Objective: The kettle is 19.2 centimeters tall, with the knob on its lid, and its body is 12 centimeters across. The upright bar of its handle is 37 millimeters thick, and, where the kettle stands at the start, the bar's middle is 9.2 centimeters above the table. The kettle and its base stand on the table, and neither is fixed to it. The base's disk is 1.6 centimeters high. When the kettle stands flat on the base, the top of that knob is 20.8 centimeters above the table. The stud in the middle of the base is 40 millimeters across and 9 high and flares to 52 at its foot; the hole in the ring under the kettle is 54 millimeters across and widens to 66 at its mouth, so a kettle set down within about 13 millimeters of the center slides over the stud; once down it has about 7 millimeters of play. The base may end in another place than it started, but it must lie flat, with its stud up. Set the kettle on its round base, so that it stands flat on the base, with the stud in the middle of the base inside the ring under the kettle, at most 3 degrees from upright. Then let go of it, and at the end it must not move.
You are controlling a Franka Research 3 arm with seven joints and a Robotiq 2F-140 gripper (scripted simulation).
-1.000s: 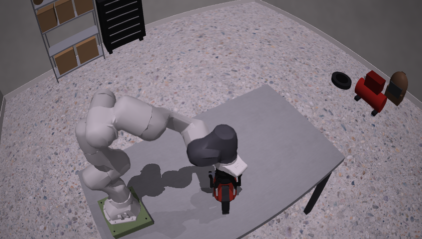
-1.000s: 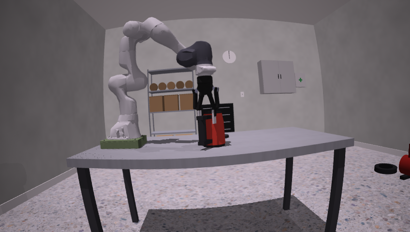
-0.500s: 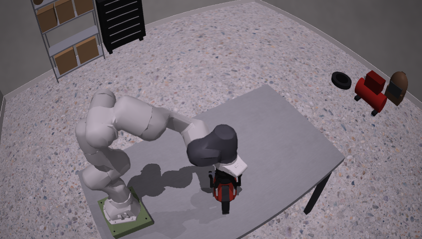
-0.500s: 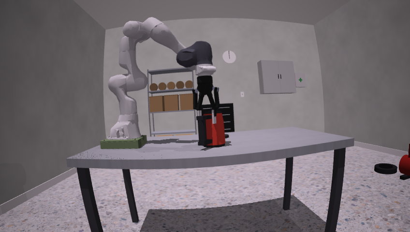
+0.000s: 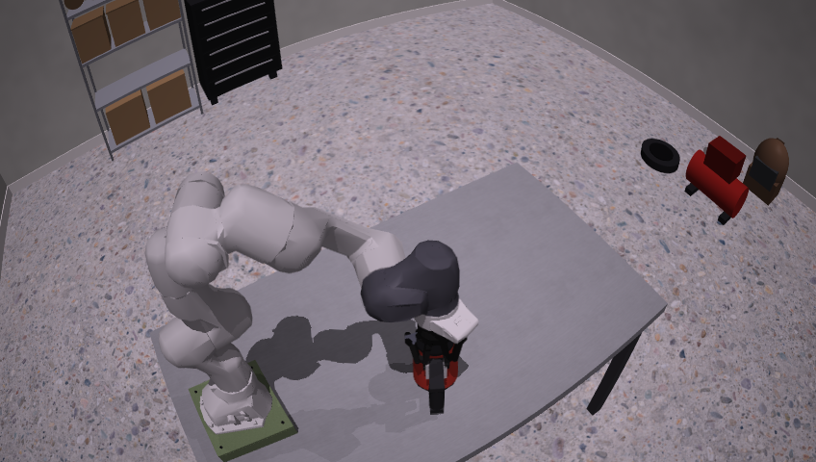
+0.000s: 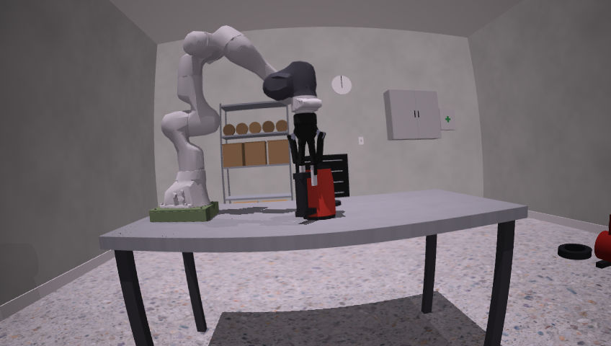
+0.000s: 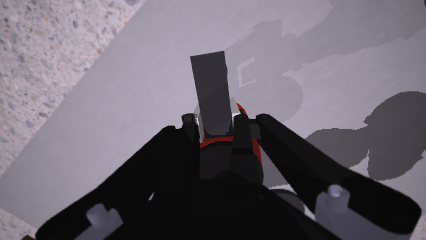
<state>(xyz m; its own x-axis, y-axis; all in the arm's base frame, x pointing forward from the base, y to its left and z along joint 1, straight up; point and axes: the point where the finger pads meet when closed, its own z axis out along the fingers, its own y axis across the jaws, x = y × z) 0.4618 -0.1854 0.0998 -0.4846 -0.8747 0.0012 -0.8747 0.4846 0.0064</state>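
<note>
My hand is 50 mm above the red kettle, 30 mm to the right of it and 20 mm short of it. Also, from my hand: black round base (360 mm to the left, 140 mm below, 70 mm ahead).
</note>
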